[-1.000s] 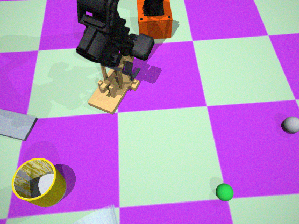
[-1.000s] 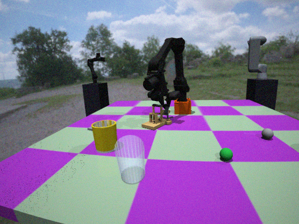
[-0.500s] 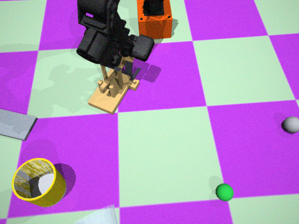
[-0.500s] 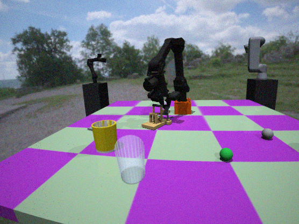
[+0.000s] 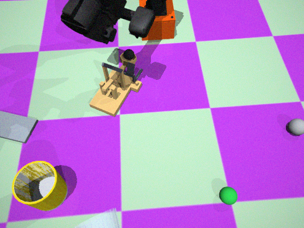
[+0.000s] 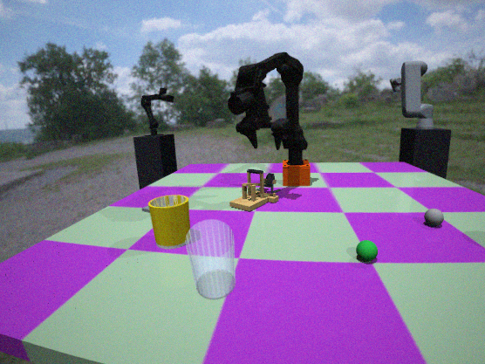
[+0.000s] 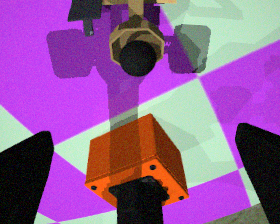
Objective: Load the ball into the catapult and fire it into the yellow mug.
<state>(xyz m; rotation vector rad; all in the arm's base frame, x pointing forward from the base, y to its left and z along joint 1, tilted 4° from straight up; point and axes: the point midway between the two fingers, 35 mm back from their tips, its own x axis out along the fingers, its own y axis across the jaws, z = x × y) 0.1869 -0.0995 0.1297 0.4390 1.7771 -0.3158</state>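
Now: gripper tip 110 mm above the black ball, 20 mm past it and 10 mm to the right of it. Round my gripper tip: yellow mug 360 mm ahead, 180 mm to the right, 140 mm below; grey slab 320 mm to the right, 180 mm ahead, 160 mm below; wooden catapult 120 mm below, 50 mm ahead.
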